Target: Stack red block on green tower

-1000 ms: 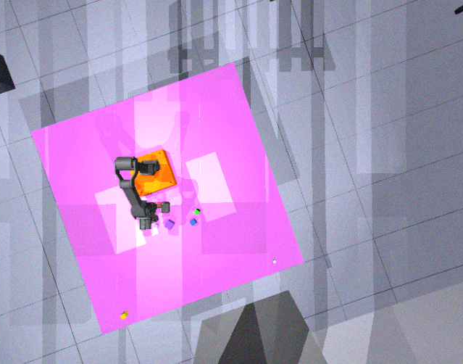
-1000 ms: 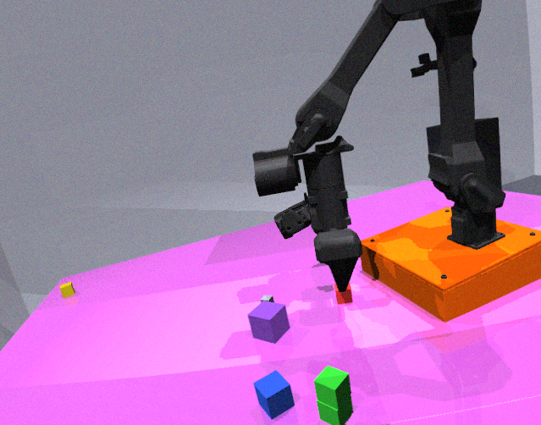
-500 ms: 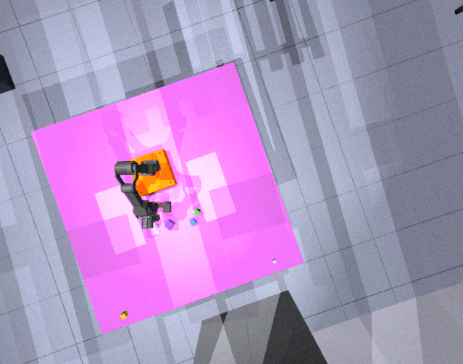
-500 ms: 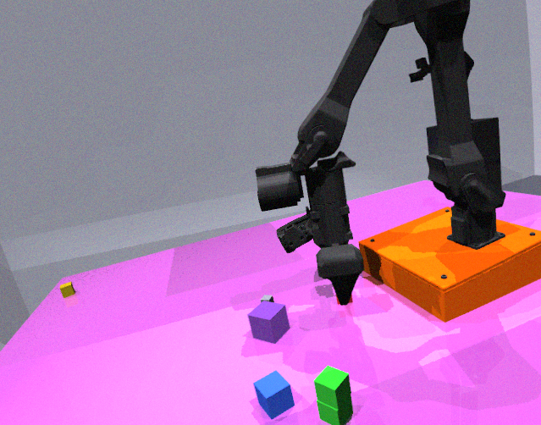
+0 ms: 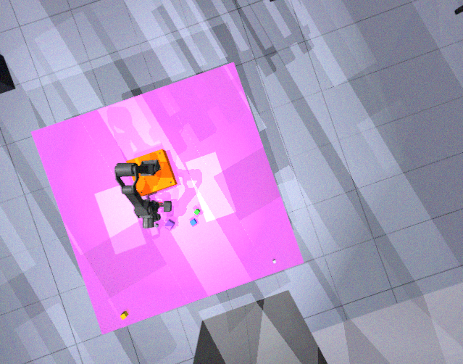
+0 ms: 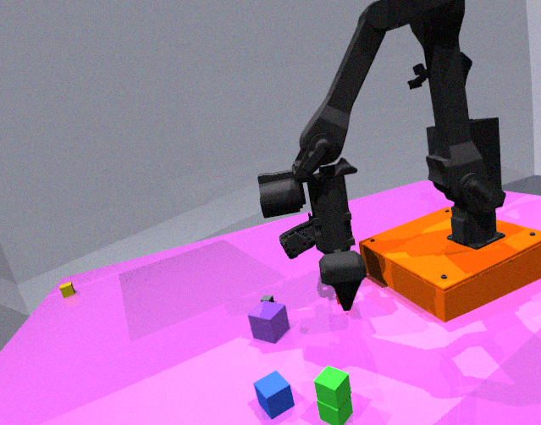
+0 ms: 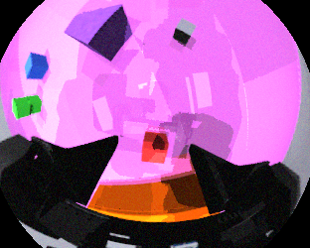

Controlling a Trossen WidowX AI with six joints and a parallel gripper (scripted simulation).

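The red block lies right at my gripper tip. Also, from my gripper tip: blue cube: 170 mm ahead, 160 mm to the left, 10 mm above; then grey cube: 120 mm ahead, 60 mm to the right; then purple cube: 130 mm ahead, 20 mm to the left, 10 mm above.
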